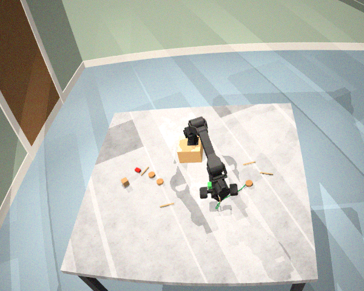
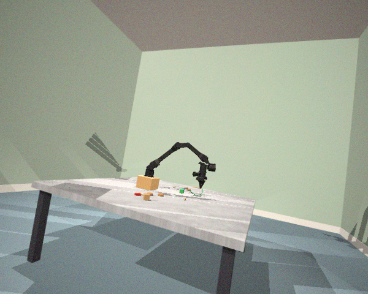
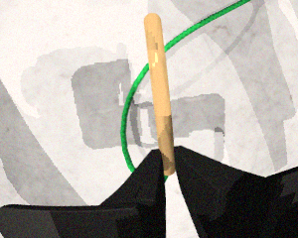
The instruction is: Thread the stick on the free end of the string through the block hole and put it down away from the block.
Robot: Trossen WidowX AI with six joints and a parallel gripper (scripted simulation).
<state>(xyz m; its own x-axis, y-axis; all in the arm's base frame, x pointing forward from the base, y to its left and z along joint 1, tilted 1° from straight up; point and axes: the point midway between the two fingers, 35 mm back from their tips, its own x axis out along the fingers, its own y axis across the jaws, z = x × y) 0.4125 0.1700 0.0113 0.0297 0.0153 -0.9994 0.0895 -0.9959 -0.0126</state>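
The green cube lies 140 mm behind my gripper tip, 60 mm to the right of it and 50 mm below it. Round my gripper tip: blue cylinder (140 mm behind, 30 mm to the right, 40 mm below); round wooden button (150 mm behind, 150 mm to the left, 50 mm below); thin wooden stick (10 mm behind).
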